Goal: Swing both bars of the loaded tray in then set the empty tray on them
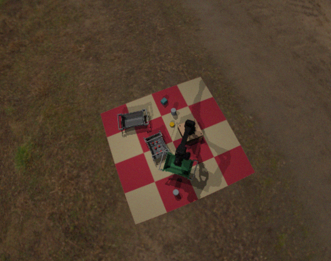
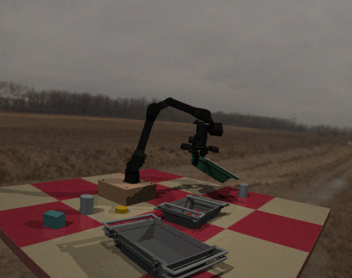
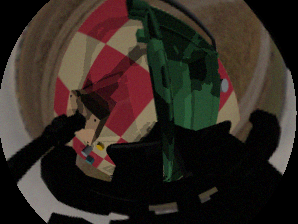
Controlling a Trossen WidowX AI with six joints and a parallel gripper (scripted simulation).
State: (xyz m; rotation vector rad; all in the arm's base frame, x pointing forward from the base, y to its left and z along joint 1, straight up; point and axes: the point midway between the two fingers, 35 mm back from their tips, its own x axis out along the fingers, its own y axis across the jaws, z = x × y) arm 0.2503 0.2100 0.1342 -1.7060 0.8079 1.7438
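Right now my gripper tip is 60 mm short of the green tray and 50 mm to the right of it. Also, from my gripper tip: yellow disc 410 mm to the right, 170 mm below, 140 mm behind; teal cube 700 mm to the right, 210 mm behind, 160 mm below.
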